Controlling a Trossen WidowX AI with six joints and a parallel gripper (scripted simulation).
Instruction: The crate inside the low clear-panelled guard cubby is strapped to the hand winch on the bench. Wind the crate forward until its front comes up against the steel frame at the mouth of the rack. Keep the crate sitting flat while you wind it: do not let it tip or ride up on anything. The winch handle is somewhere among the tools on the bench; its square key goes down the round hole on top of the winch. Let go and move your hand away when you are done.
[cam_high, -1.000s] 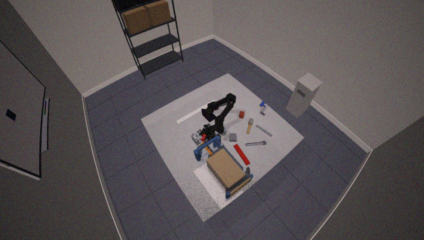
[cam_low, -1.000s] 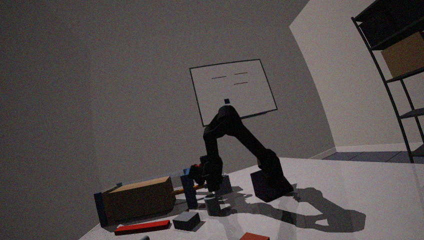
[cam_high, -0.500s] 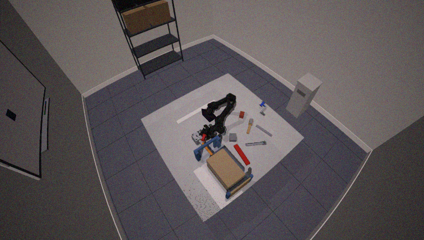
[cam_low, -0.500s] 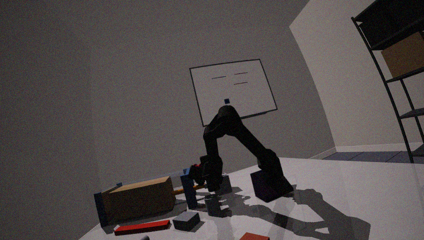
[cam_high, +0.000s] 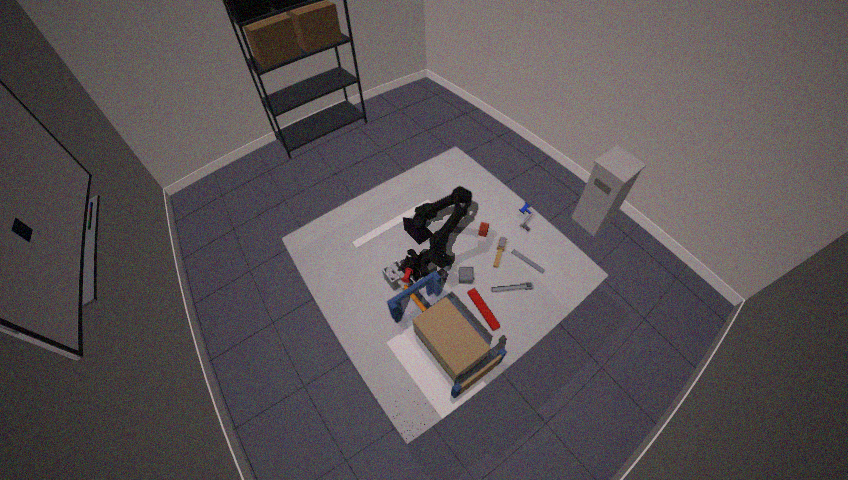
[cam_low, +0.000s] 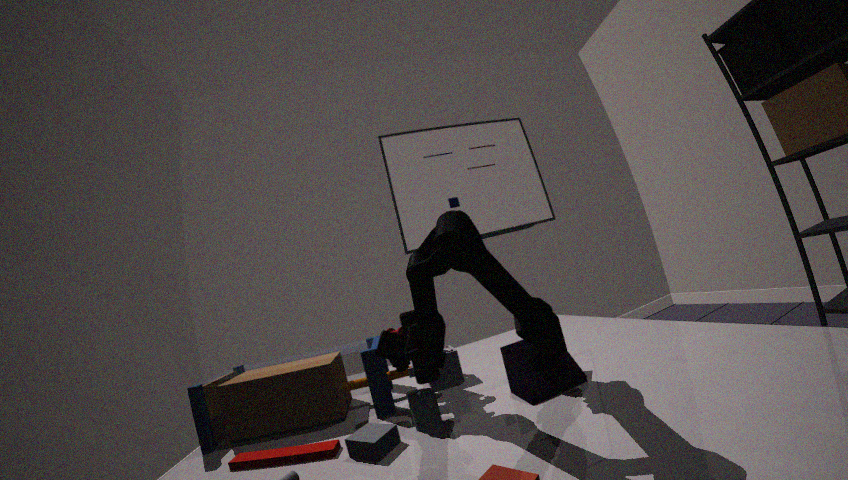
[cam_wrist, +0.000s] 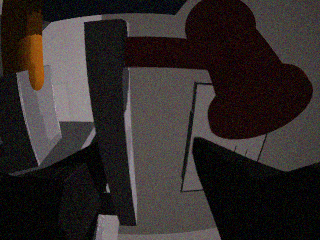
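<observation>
Now: gripper tip 20 mm short of the winch handle with red knob, 10 mm to the right of it and 10 mm above it. Also, from my gripper tip: grey block: 190 mm ahead, 260 mm to the left, 120 mm below; then blue frame: 110 mm ahead, 10 mm to the right, 30 mm below; then grey winch: 60 mm behind, 100 mm below.
</observation>
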